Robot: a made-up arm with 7 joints.
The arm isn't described. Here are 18 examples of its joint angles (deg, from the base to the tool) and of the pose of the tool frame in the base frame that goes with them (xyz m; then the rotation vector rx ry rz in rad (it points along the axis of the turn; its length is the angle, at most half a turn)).
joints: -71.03 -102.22 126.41 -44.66 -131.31 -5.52 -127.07
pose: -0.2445 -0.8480 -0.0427 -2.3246 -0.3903 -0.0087
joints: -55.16 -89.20 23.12 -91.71 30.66 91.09 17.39
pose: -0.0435 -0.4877 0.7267 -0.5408 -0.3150 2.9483
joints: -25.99 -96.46 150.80 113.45 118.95 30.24 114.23
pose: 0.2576 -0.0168 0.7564 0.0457 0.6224 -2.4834
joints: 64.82 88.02 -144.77 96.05 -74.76 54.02 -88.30
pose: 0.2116 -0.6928 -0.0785 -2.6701 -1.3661 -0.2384
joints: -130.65 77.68 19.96 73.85 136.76 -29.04 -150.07
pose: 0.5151 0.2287 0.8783 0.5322 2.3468 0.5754
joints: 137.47 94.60 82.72 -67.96 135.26 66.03 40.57
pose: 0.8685 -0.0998 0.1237 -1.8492 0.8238 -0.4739
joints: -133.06 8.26 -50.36 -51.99 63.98 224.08 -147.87
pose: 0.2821 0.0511 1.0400 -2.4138 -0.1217 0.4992
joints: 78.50 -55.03 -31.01 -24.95 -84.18 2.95 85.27
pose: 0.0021 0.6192 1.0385 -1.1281 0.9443 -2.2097
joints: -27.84 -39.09 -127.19 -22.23 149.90 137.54 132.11
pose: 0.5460 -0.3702 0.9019 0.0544 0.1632 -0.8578
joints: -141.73 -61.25 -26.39 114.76 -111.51 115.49 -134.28
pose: -0.5039 -0.2141 0.0423 2.1719 2.2277 0.0674
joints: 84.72 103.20 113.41 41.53 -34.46 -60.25 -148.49
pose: -0.3213 -0.7784 0.0225 -0.8664 0.4527 0.4124
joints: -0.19 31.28 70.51 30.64 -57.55 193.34 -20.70
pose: -0.4107 0.0500 1.0491 2.4559 0.0678 -1.4749
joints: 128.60 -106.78 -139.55 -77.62 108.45 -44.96 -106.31
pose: -0.3670 0.2578 -0.3183 -1.5199 0.5015 -1.5032
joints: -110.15 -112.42 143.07 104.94 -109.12 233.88 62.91
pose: -0.0451 -0.6017 0.4829 1.6087 -1.6161 -1.5642
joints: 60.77 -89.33 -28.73 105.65 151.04 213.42 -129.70
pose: 0.3163 0.2517 -0.1233 0.5971 -0.1190 -0.5914
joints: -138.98 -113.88 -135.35 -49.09 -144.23 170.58 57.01
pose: -0.3333 -0.3525 -0.2707 -1.6868 -1.2920 0.9790
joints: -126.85 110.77 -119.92 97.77 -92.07 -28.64 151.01
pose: -0.2491 0.6451 -0.1226 2.2262 0.2444 0.8093
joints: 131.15 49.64 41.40 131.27 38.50 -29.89 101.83
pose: -0.2336 -0.0268 0.5477 2.2721 1.3474 0.3212
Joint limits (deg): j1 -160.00..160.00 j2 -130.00..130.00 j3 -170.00..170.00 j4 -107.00..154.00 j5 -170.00..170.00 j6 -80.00..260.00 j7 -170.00..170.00
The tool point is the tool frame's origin. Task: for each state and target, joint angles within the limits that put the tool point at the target. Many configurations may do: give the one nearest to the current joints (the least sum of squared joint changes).
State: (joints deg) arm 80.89 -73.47 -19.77 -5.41 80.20 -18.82 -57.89
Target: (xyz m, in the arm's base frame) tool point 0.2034 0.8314 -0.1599
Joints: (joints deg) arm 81.42 -98.64 -14.77 27.94 79.36 -26.96 -57.89
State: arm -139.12 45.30 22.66 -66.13 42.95 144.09 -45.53
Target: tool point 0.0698 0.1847 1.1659
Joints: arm -155.25 2.93 11.99 -16.88 58.09 138.50 -45.53
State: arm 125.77 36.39 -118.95 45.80 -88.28 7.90 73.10
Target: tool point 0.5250 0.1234 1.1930
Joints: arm 156.55 24.76 -113.26 33.00 -95.76 11.73 73.10
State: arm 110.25 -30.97 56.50 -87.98 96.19 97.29 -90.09
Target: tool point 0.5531 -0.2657 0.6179
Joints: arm 107.72 16.35 47.80 -100.95 96.72 87.80 -90.09
